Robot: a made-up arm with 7 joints. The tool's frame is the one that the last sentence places.
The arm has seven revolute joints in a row. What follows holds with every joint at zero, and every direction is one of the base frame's. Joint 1 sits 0.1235 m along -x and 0.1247 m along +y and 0.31 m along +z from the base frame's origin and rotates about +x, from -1.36 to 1.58 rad. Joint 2 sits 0.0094 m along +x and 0.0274 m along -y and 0.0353 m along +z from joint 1 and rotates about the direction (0.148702, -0.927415, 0.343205), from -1.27 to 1.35 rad. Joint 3 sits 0.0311 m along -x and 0.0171 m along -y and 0.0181 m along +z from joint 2 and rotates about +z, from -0.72 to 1.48 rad. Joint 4 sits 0.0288 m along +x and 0.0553 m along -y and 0.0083 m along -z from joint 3 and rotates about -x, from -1.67 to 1.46 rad. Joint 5 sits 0.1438 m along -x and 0.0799 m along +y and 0.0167 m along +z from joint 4 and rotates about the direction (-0.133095, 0.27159, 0.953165), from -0.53 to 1.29 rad. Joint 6 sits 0.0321 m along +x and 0.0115 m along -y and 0.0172 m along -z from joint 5 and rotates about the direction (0.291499, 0.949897, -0.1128), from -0.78 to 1.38 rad. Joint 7 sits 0.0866 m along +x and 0.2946 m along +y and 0.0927 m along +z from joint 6 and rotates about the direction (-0.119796, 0.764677, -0.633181), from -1.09 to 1.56 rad. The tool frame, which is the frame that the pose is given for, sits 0.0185 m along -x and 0.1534 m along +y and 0.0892 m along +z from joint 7; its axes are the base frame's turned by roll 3.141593, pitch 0 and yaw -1.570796 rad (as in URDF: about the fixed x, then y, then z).
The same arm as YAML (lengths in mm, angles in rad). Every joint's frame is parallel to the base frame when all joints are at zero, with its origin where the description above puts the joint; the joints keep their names.
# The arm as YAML. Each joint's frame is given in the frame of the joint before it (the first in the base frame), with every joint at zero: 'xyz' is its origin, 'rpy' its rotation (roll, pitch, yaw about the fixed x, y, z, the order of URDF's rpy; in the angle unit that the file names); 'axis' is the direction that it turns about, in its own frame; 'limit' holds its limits. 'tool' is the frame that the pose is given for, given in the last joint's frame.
units:
  length: mm
  angle: rad
joints:
  - name: joint 1
    type: revolute
    origin:
      xyz: [-123.5, 124.7, 310.0]
      rpy: [0.0, 0.0, 0.0]
    axis: "+x"
    limit:
      lower: -1.36
      upper: 1.58
  - name: joint 2
    type: revolute
    origin:
      xyz: [9.4, -27.4, 35.3]
      rpy: [0.0, 0.0, 0.0]
    axis: [0.148702, -0.927415, 0.343205]
    limit:
      lower: -1.27
      upper: 1.35
  - name: joint 3
    type: revolute
    origin:
      xyz: [-31.1, -17.1, 18.1]
      rpy: [0.0, 0.0, 0.0]
    axis: "+z"
    limit:
      lower: -0.72
      upper: 1.48
  - name: joint 4
    type: revolute
    origin:
      xyz: [28.8, -55.3, -8.3]
      rpy: [0.0, 0.0, 0.0]
    axis: "-x"
    limit:
      lower: -1.67
      upper: 1.46
  - name: joint 5
    type: revolute
    origin:
      xyz: [-143.8, 79.9, 16.7]
      rpy: [0.0, 0.0, 0.0]
    axis: [-0.133095, 0.27159, 0.953165]
    limit:
      lower: -0.53
      upper: 1.29
  - name: joint 6
    type: revolute
    origin:
      xyz: [32.1, -11.5, -17.2]
      rpy: [0.0, 0.0, 0.0]
    axis: [0.291499, 0.949897, -0.1128]
    limit:
      lower: -0.78
      upper: 1.38
  - name: joint 7
    type: revolute
    origin:
      xyz: [86.6, 294.6, 92.7]
      rpy: [0.0, 0.0, 0.0]
    axis: [-0.119796, 0.764677, -0.633181]
    limit:
      lower: -1.09
      upper: 1.56
tool:
  origin:
    xyz: [-18.5, 153.4, 89.2]
    rpy: [-3.1416, 0.0, -1.5708]

